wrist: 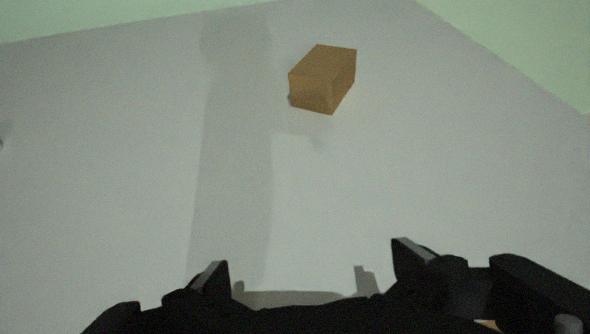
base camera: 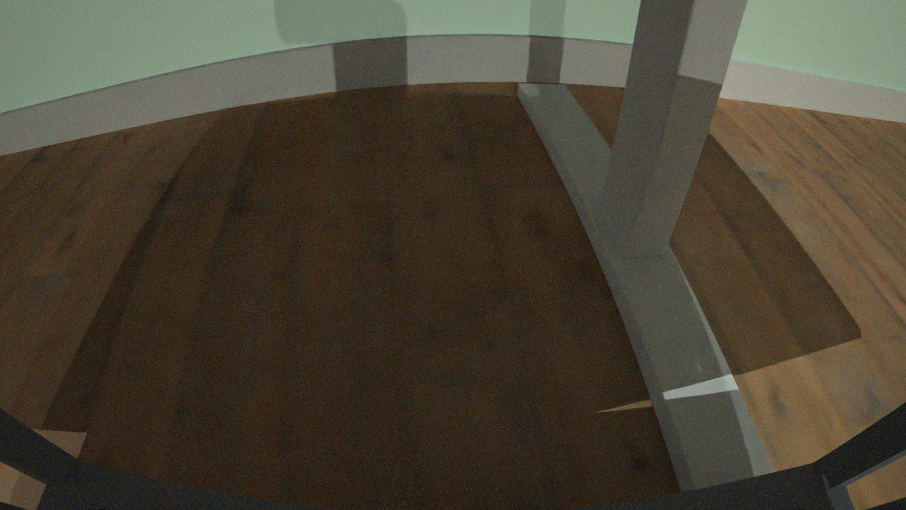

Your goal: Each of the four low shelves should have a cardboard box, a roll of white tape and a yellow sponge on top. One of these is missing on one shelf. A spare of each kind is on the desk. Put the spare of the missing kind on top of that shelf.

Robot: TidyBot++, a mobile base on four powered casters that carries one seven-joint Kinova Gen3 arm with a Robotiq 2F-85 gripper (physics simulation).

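Places are measured from the arm's base along level axes (x ahead, y left, z up), in metres.
Pixels of known places: gripper, fingertip midpoint: [wrist: 311, 267].
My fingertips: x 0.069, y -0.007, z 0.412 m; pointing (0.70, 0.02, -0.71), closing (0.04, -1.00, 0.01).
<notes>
For each thing: its top centre in the pictures, then the offset to it from my fingertips. "spot": a spot on its surface instead. Level surfaces: height alone.
- brown cardboard box, middle of its top: [wrist: 323, 60] dx +0.300, dy -0.042, dz -0.038 m
- white desk top, its level: dz -0.088 m
- grey desk leg, surface spot: [base camera: 656, 139] spot: dx +0.349, dy -0.164, dz -0.646 m
- wooden floor, its level: dz -0.808 m
In the wrist view a brown cardboard box [wrist: 322, 77] stands on the white desk top [wrist: 125, 150], towards its far corner. My gripper [wrist: 311, 267] is open and empty, over the desk top, with the box beyond its fingertips and apart from them. At the left edge of the wrist view a small pale piece of something shows, too little of it to name. The low shelves, the tape rolls and the sponges cannot be made out in either view.
In the base camera view a grey desk leg [base camera: 656, 139] rises from its long foot [base camera: 653, 304] on the wooden floor [base camera: 393, 285], right of centre. A green wall with a pale baseboard [base camera: 469, 60] runs behind. Shadows lie on the floor and desk top.
</notes>
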